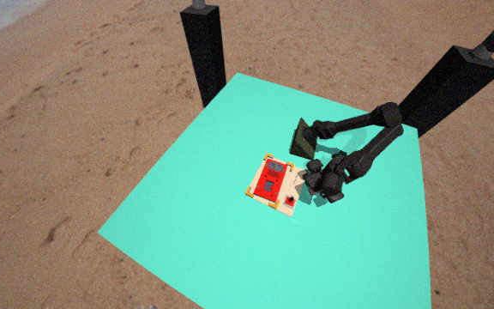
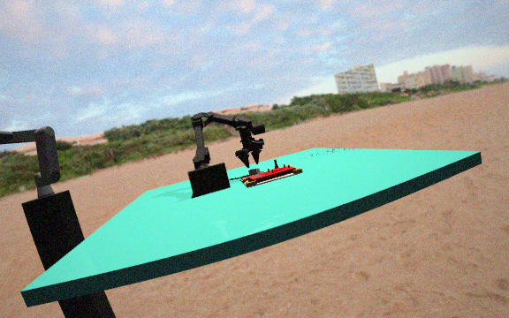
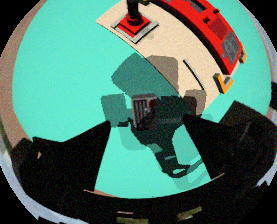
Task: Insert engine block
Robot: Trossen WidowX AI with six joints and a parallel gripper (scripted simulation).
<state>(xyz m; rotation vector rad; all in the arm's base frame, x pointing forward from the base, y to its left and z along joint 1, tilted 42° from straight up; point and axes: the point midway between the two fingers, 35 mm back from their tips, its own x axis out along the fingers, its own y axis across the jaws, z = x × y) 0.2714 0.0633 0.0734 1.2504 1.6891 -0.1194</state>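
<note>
My gripper tip is now 1 cm to the right of the engine block and 4 cm above it. Round my gripper tip: dark peg: 9 cm ahead, 10 cm to the right, 1 cm below.
</note>
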